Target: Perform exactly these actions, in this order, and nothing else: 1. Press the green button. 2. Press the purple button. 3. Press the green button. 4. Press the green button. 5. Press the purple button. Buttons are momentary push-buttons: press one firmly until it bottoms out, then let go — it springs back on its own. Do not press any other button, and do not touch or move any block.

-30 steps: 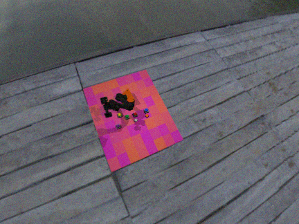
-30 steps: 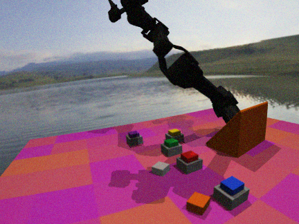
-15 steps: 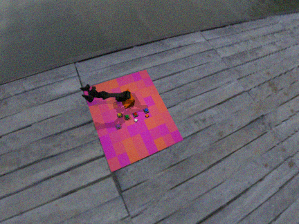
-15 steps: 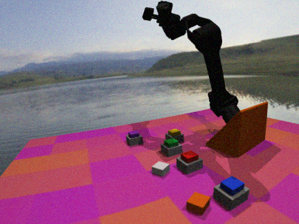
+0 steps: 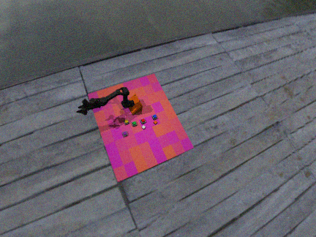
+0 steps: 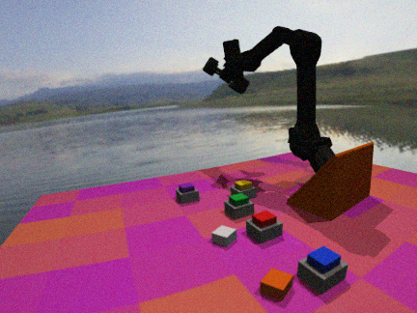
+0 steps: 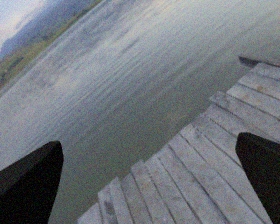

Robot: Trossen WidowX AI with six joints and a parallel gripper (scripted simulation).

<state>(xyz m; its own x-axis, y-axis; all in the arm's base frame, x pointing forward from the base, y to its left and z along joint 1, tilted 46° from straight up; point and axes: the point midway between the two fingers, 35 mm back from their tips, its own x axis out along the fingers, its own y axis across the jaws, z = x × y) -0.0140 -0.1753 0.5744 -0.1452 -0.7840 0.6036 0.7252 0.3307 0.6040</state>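
Right now my gripper tip is 360 mm to the right of the purple button, 300 mm above it and 290 mm short of it. Round my gripper tip: red button: 610 mm to the left, 300 mm below, 230 mm ahead; then green button: 500 mm to the left, 300 mm below, 220 mm ahead; then yellow button: 430 mm to the left, 300 mm below, 170 mm ahead.
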